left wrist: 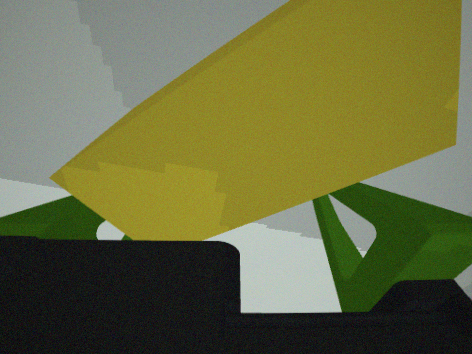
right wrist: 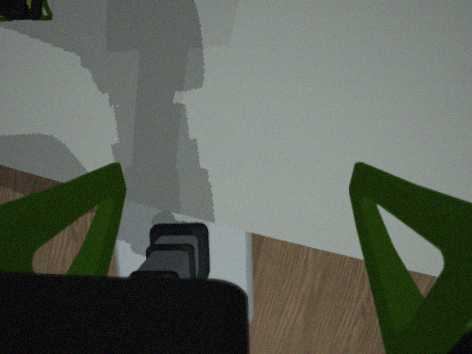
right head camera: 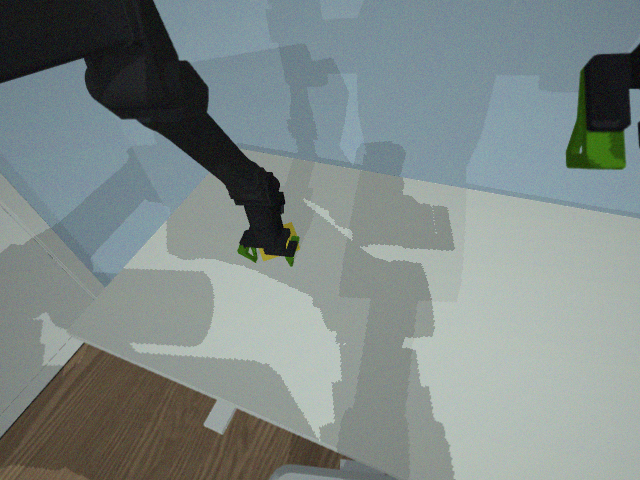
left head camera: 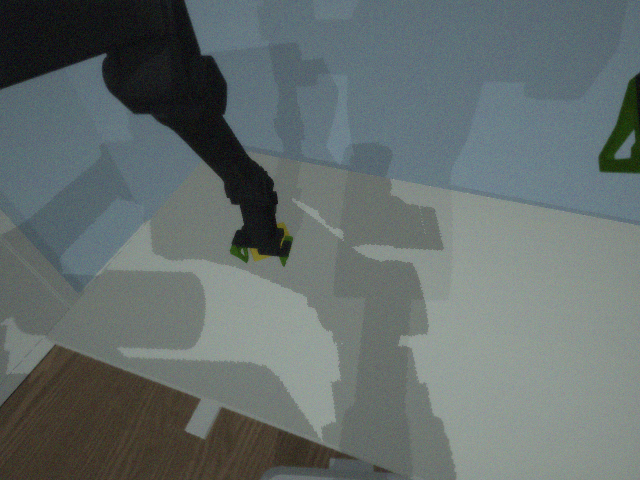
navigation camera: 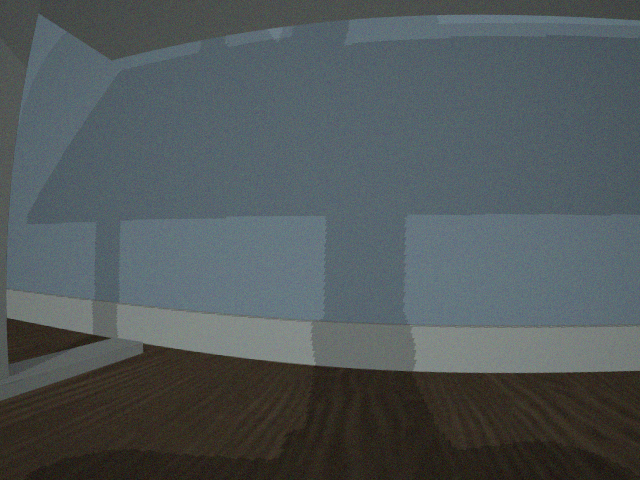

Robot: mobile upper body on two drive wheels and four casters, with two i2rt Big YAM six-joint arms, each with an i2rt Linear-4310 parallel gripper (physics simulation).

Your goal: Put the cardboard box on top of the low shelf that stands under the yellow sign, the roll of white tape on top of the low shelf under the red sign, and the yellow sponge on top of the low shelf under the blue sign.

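Frame: origin at the left arm's base, x ahead, y left, z up, level; centimetres.
Where they show: left gripper, fingertip midpoint: (right wrist: 31, 17) (right head camera: 273, 262) (left head camera: 265, 263); right gripper, fingertip midpoint: (right wrist: 237, 175) (right head camera: 637, 160).
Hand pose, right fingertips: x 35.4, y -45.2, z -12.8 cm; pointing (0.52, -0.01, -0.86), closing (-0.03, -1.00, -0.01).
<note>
After its pixels a point has its place.
The yellow sponge (left head camera: 257, 254) {x 68.7, y 2.5, z -66.6 cm} (right head camera: 268, 255) {x 69.0, y 2.0, z -67.5 cm} (left wrist: 300, 100) {x 73.8, y -1.5, z -62.8 cm} lies on the white table, partly hidden under my left gripper in both head views. My left gripper (left head camera: 262, 253) {x 67.6, y 0.5, z -68.7 cm} (right head camera: 269, 253) {x 67.6, y 0.5, z -68.7 cm} (left wrist: 236, 175) {x 67.6, y 0.5, z -68.7 cm} is open over it with nothing held. In the left wrist view the sponge fills much of the upper picture, lies at a slant and covers both green fingertips. My right gripper (right wrist: 237, 175) {x 35.4, y -45.2, z -12.8 cm} is open and empty above the table's near edge, well to the right of the sponge. The cardboard box, the white tape, the low shelves and the coloured signs do not show.
The white table (left head camera: 516, 310) {x 56.3, y -58.0, z -69.0 cm} (right head camera: 527, 320) {x 54.7, y -57.3, z -69.0 cm} (right wrist: 325, 100) {x 46.4, y -63.6, z -69.0 cm} stands against a blue wall (left head camera: 413, 51) {x 105.9, y -35.0, z -33.1 cm} (navigation camera: 258, 155) {x 112.3, y -14.2, z -98.7 cm}. A grey table foot (left head camera: 204, 418) (right head camera: 221, 415) (navigation camera: 77, 361) rests on the wooden floor (left head camera: 103, 403) {x 54.0, y 71.5, z -141.0 cm} (navigation camera: 206, 413) {x 81.9, y -10.7, z -141.0 cm}. Broad arm shadows cross the table top.
</note>
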